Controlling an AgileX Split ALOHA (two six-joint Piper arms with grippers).
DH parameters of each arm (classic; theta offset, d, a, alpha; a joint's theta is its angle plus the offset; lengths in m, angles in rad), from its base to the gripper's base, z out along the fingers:
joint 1: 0 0.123 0 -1.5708
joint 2: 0.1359 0 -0.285 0
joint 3: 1.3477 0 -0.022 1.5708
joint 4: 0 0.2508 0 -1.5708
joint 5: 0 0 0.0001 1.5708
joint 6: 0 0.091 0 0
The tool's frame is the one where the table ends.
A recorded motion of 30 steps. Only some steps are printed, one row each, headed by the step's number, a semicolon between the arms.
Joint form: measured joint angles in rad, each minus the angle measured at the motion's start. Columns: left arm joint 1, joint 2, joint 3, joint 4, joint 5, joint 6; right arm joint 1, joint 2, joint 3, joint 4, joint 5, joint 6.
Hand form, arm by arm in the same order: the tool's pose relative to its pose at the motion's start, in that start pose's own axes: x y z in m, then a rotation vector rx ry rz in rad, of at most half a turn. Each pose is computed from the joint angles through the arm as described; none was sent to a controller.
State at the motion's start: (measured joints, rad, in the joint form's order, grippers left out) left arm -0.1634 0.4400 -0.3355 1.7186 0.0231 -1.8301; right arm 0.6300 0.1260 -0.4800 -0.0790 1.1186 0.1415
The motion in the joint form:
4: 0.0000 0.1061 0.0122 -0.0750 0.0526 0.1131; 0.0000 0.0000 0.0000 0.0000 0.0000 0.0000
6: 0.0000 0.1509 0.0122 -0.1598 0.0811 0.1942; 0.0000 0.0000 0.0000 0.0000 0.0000 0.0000
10: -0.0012 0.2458 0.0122 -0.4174 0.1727 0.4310; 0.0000 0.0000 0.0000 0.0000 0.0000 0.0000
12: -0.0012 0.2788 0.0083 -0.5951 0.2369 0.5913; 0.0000 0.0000 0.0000 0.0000 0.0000 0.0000
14: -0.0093 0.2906 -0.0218 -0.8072 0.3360 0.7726; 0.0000 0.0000 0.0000 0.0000 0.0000 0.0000
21: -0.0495 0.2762 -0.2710 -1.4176 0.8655 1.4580; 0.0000 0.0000 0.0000 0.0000 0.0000 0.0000
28: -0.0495 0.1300 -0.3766 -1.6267 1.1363 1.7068; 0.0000 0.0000 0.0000 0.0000 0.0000 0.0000
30: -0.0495 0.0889 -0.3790 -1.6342 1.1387 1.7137; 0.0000 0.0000 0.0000 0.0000 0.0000 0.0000
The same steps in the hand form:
4: 0.0150 0.0061 0.0174 -0.0631 0.1107 0.0439; 0.0000 0.0000 0.0000 0.0000 0.0000 0.0000
6: 0.0207 0.0092 0.0241 -0.0966 0.1591 0.0448; 0.0000 0.0000 0.0000 0.0000 0.0000 0.0000
10: 0.0365 0.0182 0.0357 -0.1958 0.2935 0.0419; 0.0000 0.0000 0.0000 0.0000 0.0000 0.0000
12: 0.0440 0.0230 0.0376 -0.2537 0.3747 0.0352; 0.0000 0.0000 0.0000 0.0000 0.0000 0.0000
14: 0.0439 0.0261 0.0367 -0.3127 0.4528 0.0130; 0.0000 0.0000 0.0000 0.0000 0.0000 0.0000
21: 0.0079 0.0134 0.0176 -0.2732 0.8340 0.0705; 0.0000 0.0000 0.0000 0.0000 0.0000 0.0000
28: -0.0188 0.0002 -0.0264 -0.1014 0.9064 0.0954; 0.0000 0.0000 0.0000 0.0000 0.0000 0.0000
30: -0.0222 -0.0002 -0.0346 -0.0895 0.8669 0.0929; 0.0000 0.0000 0.0000 0.0000 0.0000 0.0000

